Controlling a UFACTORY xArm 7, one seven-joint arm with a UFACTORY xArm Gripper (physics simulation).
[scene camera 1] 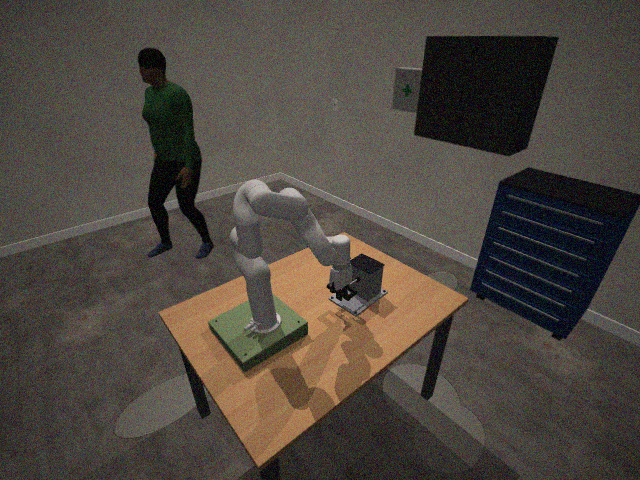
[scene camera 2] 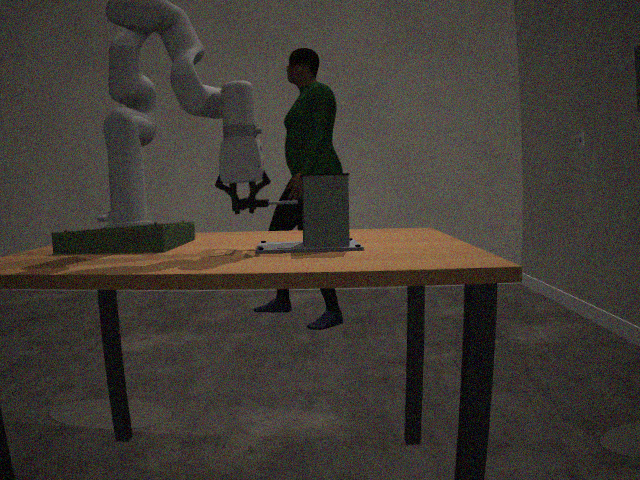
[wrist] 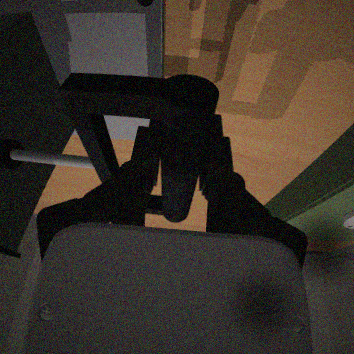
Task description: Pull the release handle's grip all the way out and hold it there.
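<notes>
The release handle's black grip (scene camera 2: 244, 203) (wrist: 178, 202) is a bar joined by a black frame to a pale metal rod (scene camera 2: 283, 202) (wrist: 50, 159). A length of the rod shows between the black frame and the grey box housing (scene camera 1: 373, 281) (scene camera 2: 325, 211) (wrist: 20, 90). My gripper (scene camera 1: 344, 292) (scene camera 2: 244, 205) (wrist: 183, 126) points down and is shut on the grip, one finger on each side of it. It stands beside the housing, above the base plate's level. In scene camera 1 the grip and the fingers blend together, too small and dark to tell apart.
The housing stands on a grey base plate (scene camera 1: 356, 305) (scene camera 2: 279, 246) bolted to the wooden table (scene camera 1: 413, 304) (scene camera 2: 413, 258). The arm stands on a green block (scene camera 1: 232, 330) (scene camera 2: 108, 240). A person (scene camera 1: 173, 124) (scene camera 2: 315, 124) stands beyond the table. A blue drawer cabinet (scene camera 1: 542, 253) stands at the right.
</notes>
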